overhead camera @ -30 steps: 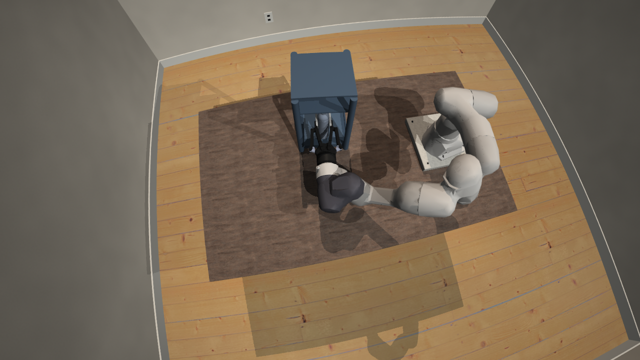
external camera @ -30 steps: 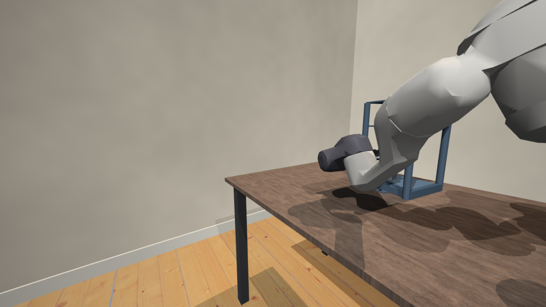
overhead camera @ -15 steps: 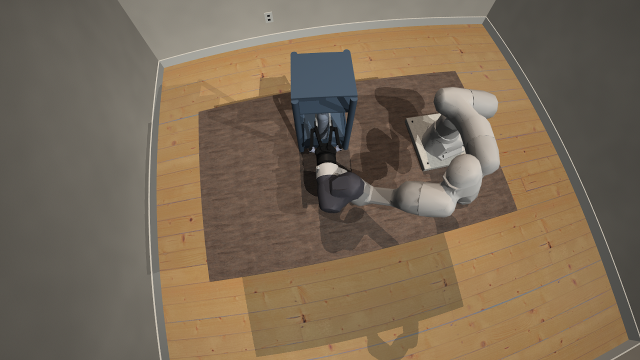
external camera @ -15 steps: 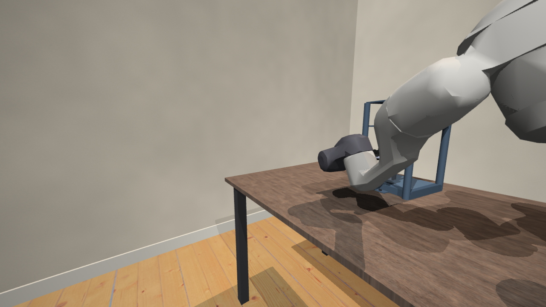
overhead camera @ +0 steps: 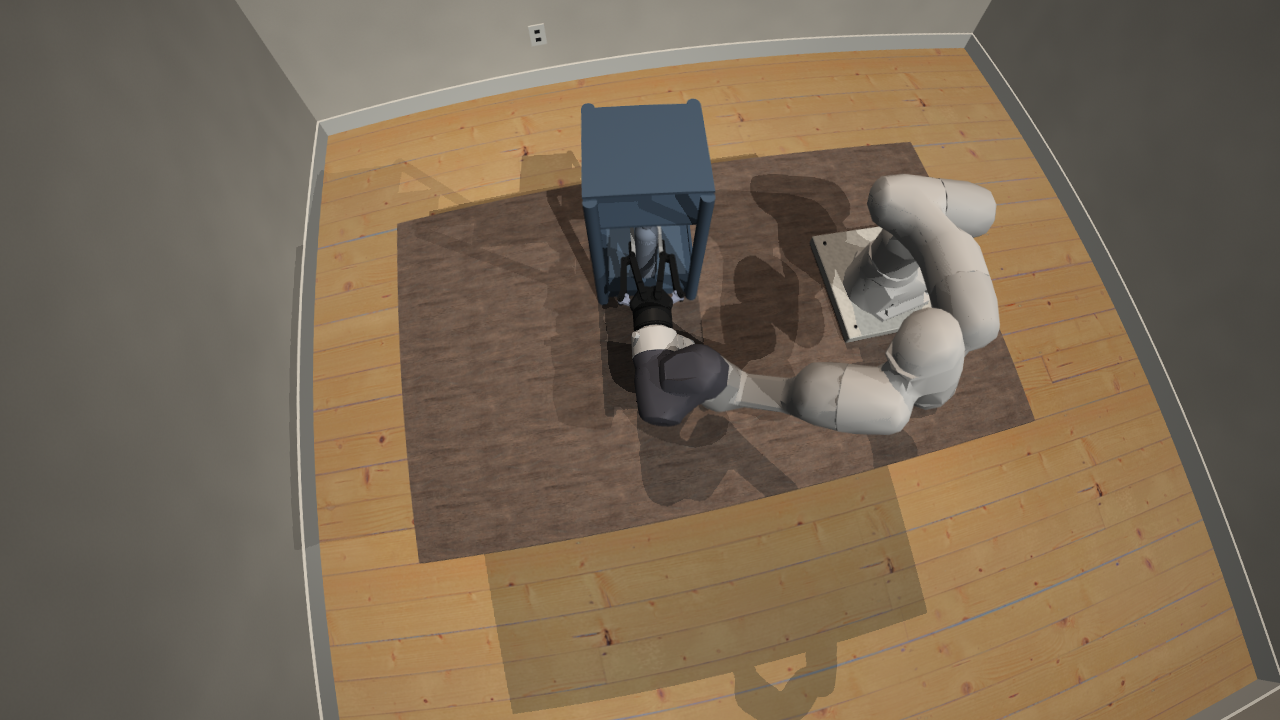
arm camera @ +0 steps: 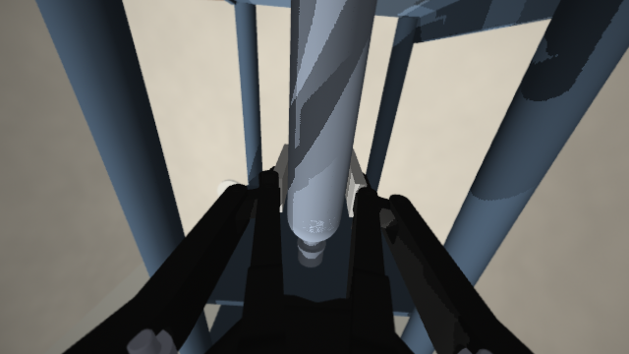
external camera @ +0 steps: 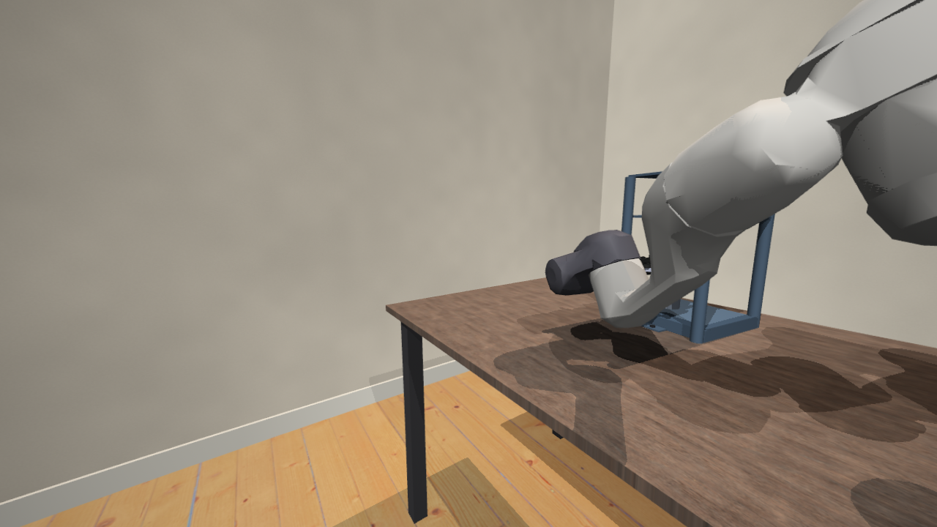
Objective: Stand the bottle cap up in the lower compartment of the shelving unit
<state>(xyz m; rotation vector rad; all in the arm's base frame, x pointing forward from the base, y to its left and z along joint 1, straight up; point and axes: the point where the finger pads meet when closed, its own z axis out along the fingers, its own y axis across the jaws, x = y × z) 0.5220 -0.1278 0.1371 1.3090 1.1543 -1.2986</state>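
Now: hand 1 cm past the shelving unit, 6 cm to the left of it and 3 cm below it.
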